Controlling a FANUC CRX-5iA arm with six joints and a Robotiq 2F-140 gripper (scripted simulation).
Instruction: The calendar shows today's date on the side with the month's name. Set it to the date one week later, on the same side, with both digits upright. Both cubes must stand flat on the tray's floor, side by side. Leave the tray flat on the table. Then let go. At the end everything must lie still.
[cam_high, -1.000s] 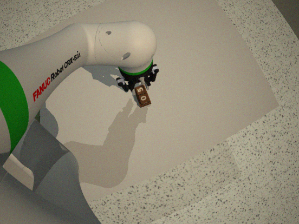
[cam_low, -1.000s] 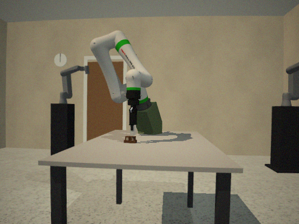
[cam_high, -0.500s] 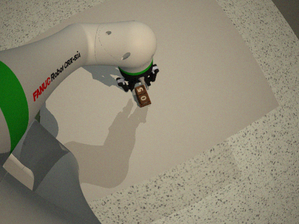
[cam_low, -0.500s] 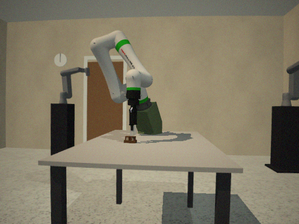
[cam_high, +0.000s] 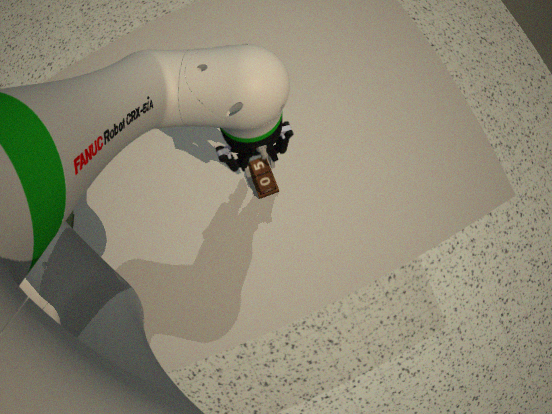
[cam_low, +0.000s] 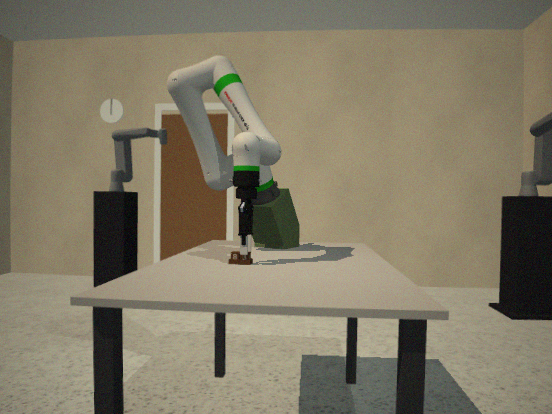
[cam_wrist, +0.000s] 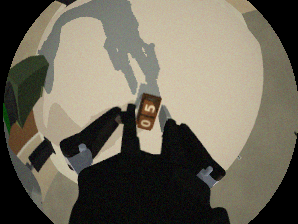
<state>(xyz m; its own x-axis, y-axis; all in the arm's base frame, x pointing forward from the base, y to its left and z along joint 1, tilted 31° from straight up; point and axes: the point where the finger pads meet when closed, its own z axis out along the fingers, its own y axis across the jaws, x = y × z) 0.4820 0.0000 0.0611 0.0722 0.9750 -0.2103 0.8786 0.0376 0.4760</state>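
The brown tray is 20 mm to the right of my hand and 60 mm below it.
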